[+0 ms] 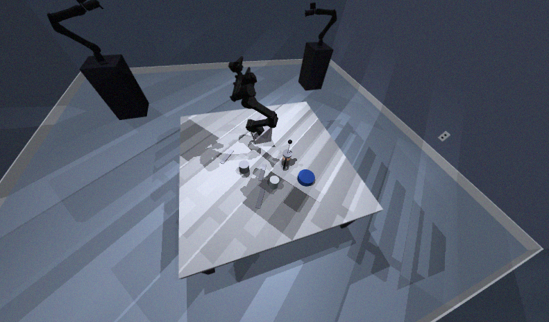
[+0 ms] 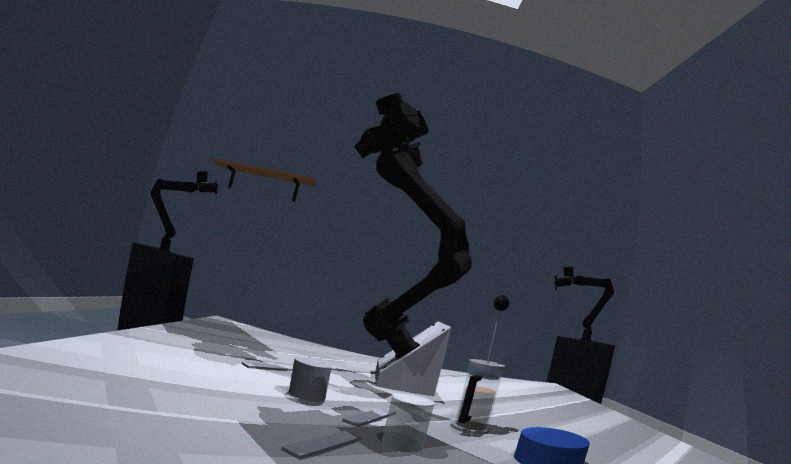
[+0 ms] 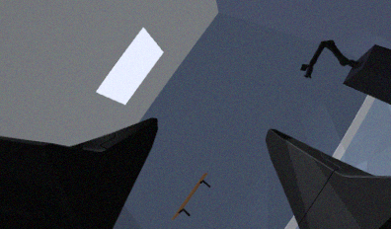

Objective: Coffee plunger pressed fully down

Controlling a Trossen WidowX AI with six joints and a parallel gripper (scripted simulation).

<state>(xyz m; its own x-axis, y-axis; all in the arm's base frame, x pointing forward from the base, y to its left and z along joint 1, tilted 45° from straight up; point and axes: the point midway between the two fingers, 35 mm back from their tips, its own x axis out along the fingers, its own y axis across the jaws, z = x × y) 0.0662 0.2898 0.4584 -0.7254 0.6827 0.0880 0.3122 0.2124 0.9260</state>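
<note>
Right now the coffee press is 520 mm below my gripper tip, 300 mm ahead of it and 200 mm to the left of it. The rest, counted from my gripper tip: blue puck 620 mm below, 460 mm ahead, 310 mm to the left.
</note>
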